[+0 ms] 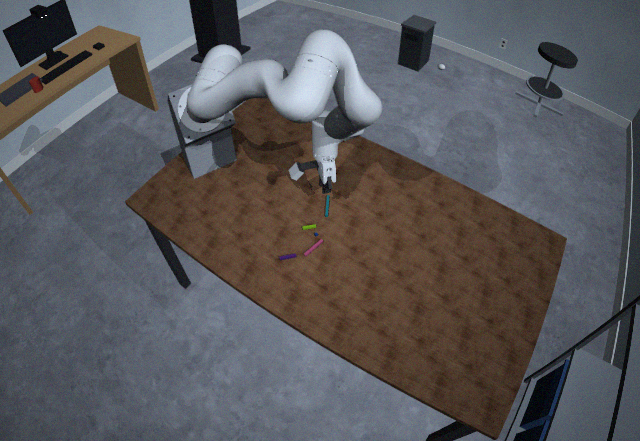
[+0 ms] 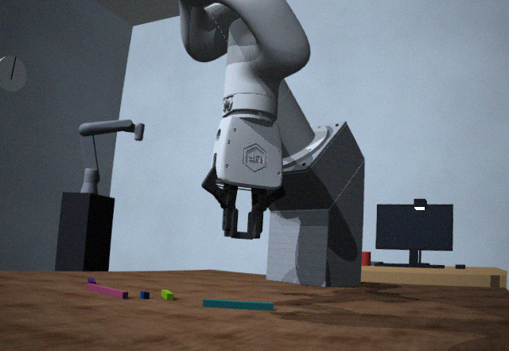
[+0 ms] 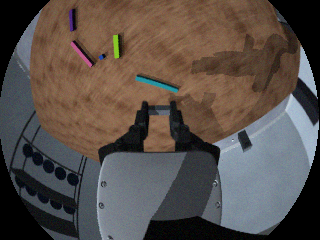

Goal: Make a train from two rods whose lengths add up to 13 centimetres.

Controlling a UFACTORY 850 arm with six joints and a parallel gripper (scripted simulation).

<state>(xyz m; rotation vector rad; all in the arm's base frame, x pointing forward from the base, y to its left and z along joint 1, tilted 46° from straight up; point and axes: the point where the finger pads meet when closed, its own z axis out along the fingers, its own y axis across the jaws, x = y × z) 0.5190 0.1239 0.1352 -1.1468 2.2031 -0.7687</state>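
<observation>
Right now my hand is 10 mm short of the turquoise rod and 120 mm above it. Also, from my hand: grey rod 20 mm below; then blue rod 40 mm ahead, 130 mm to the right, 120 mm below; then lime rod 120 mm to the right, 120 mm below.
</observation>
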